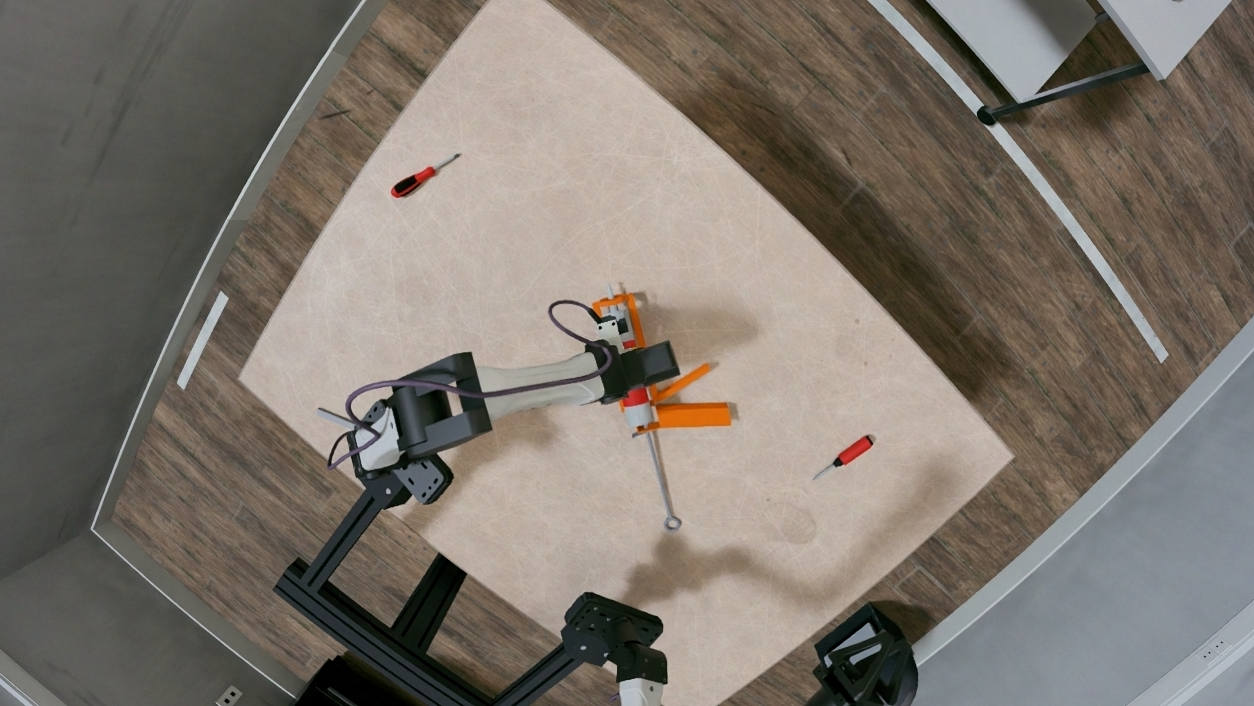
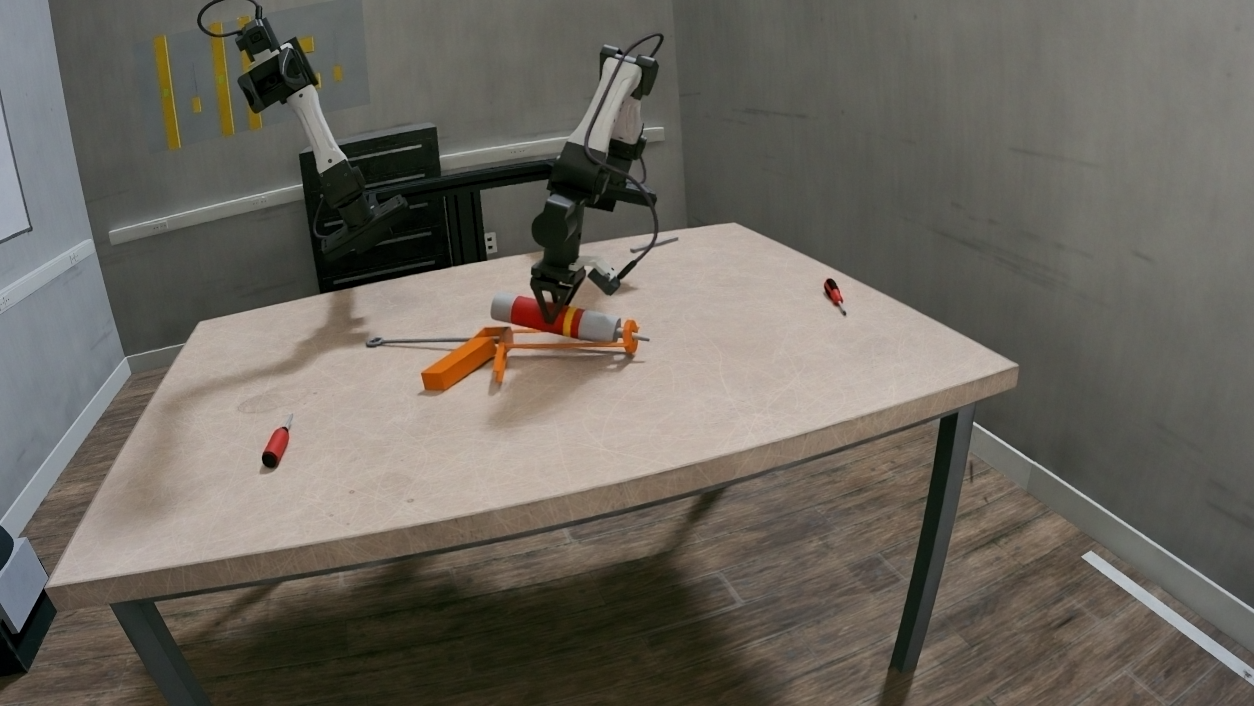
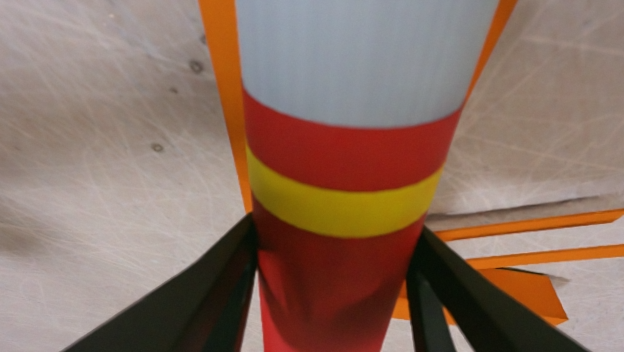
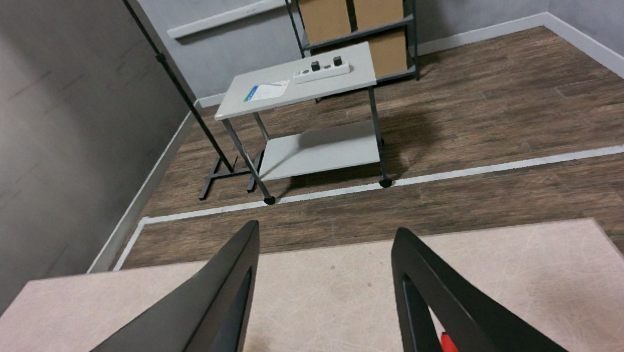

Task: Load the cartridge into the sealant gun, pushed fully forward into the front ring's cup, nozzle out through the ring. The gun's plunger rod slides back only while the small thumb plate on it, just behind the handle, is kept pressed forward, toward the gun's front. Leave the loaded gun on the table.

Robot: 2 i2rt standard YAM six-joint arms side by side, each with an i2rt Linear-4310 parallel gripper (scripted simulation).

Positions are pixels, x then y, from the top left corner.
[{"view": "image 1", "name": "my right gripper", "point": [899,638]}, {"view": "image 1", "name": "cartridge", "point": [637,408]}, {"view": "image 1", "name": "orange sealant gun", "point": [697,414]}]
